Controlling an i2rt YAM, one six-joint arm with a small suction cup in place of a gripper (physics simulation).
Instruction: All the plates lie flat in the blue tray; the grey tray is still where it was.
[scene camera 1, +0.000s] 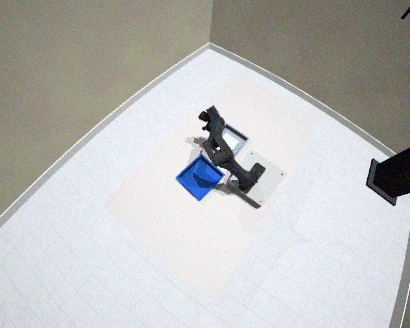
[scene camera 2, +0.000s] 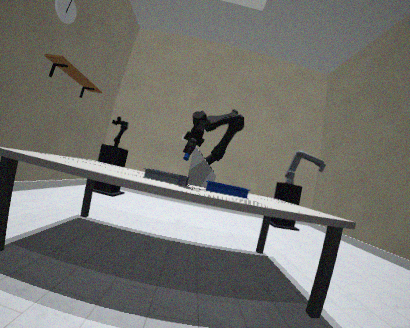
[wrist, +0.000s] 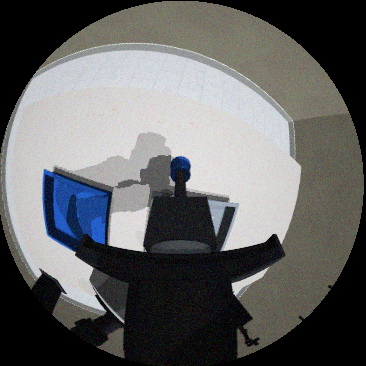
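Where they show: hand, its tool point: (scene camera 1: 203, 128) (scene camera 2: 185, 158) (wrist: 180, 165); arm's base, origin of its link: (scene camera 1: 251, 178) (scene camera 2: 205, 162) (wrist: 116, 317).
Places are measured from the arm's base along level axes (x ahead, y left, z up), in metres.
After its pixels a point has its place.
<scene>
The grey tray (scene camera 1: 241, 133) @(x 0.247, y -0.329, z -0.126 m) (scene camera 2: 166, 177) @(x 0.391, y -0.207, z -0.150 m) (wrist: 227, 221) @(x 0.334, y -0.326, z -0.140 m) lies behind it, mostly covered by the arm. A pale grey-white plate (scene camera 1: 231, 139) (scene camera 2: 199, 170) (wrist: 214, 208) sits at the grey tray and looks tilted up on edge in scene camera 2. My suction cup (scene camera 1: 204, 128) @(x 0.460, y -0.122, z -0.035 m) (scene camera 2: 186, 157) (wrist: 180, 165), with its blue tip, hangs above the far side of the grey tray. It carries nothing and touches nothing.
The arm stands on a grey mounting plate (scene camera 1: 270, 183) @(x -0.109, y -0.030, z 0.027 m) on the beige table top (scene camera 1: 171, 234) @(x 0.190, y 0.548, z -0.175 m). A black box with a small dark arm (scene camera 2: 113, 153) and another with a grey bent pipe (scene camera 2: 289, 192) stand beyond the table's ends.
</scene>
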